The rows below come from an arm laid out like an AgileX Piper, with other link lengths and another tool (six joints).
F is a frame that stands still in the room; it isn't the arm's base.
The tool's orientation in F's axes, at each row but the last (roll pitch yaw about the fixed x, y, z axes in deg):
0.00, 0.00, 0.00
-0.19, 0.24, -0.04
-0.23, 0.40, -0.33
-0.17, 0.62, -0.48
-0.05, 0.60, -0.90
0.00, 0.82, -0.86
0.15, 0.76, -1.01
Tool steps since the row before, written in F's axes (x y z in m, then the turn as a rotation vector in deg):
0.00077, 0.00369, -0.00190, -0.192, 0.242, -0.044
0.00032, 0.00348, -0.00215, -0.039, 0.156, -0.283
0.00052, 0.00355, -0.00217, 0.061, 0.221, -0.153
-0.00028, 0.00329, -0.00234, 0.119, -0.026, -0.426
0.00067, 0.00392, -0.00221, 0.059, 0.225, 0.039
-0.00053, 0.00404, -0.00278, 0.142, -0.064, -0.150
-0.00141, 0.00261, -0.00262, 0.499, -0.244, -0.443
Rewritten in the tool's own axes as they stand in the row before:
0.00077, 0.00369, -0.00190, -0.192, 0.242, -0.044
0.00033, 0.00349, -0.00214, -0.038, 0.157, -0.283
0.00051, 0.00356, -0.00215, 0.061, 0.222, -0.152
-0.00028, 0.00329, -0.00233, 0.124, -0.024, -0.425
0.00063, 0.00393, -0.00220, 0.055, 0.226, 0.040
-0.00055, 0.00403, -0.00279, 0.145, -0.062, -0.148
-0.00142, 0.00258, -0.00265, 0.509, -0.236, -0.436

